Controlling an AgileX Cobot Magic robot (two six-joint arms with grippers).
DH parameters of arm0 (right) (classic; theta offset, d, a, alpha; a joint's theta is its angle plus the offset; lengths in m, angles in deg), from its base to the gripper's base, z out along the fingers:
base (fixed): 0 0 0 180
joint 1: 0 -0.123 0 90
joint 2: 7.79 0 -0.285 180
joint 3: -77.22 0 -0.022 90
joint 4: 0 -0.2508 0 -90
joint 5: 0 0 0.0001 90
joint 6: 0 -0.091 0 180
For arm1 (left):
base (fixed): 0 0 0 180
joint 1: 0 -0.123 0 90
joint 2: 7.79 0 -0.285 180
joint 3: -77.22 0 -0.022 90
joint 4: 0 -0.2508 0 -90
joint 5: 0 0 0.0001 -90
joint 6: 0 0.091 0 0
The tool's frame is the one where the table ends.
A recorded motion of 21 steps. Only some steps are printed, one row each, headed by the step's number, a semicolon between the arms.
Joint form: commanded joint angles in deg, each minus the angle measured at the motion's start. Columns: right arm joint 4, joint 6, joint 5, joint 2, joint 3, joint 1; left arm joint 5, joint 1, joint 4, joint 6, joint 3, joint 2.
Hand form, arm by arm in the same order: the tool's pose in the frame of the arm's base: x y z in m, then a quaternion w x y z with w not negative. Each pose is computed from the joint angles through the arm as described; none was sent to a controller.
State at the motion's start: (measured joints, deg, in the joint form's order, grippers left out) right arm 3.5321 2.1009 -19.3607 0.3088 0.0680 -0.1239; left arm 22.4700 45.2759 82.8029 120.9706 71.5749 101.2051
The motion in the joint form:
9: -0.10 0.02 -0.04 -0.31 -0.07 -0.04; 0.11 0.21 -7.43 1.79 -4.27 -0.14
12: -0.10 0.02 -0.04 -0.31 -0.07 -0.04; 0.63 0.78 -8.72 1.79 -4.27 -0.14
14: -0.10 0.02 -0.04 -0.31 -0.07 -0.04; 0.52 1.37 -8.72 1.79 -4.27 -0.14
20: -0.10 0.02 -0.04 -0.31 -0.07 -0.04; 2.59 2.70 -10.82 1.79 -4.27 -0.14
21: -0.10 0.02 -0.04 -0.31 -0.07 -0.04; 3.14 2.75 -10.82 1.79 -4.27 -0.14
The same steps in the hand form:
9: 0.0537 -0.0017 0.1827 0.61203 -0.03197 0.78938 -0.03563; 0.3048 -0.2619 0.2585 0.53918 0.52682 0.63417 0.17200
12: 0.0537 -0.0017 0.1827 0.61203 -0.03197 0.78938 -0.03563; 0.3027 -0.2647 0.2595 0.54228 0.53335 0.62429 0.17816
14: 0.0537 -0.0017 0.1827 0.61203 -0.03197 0.78938 -0.03563; 0.2999 -0.2679 0.2595 0.54307 0.53708 0.62140 0.17458
20: 0.0537 -0.0017 0.1827 0.61203 -0.03197 0.78938 -0.03563; 0.2953 -0.2731 0.2620 0.55038 0.54331 0.60448 0.19107
21: 0.0537 -0.0017 0.1827 0.61203 -0.03197 0.78938 -0.03563; 0.2955 -0.2727 0.2624 0.55108 0.54085 0.60489 0.19468

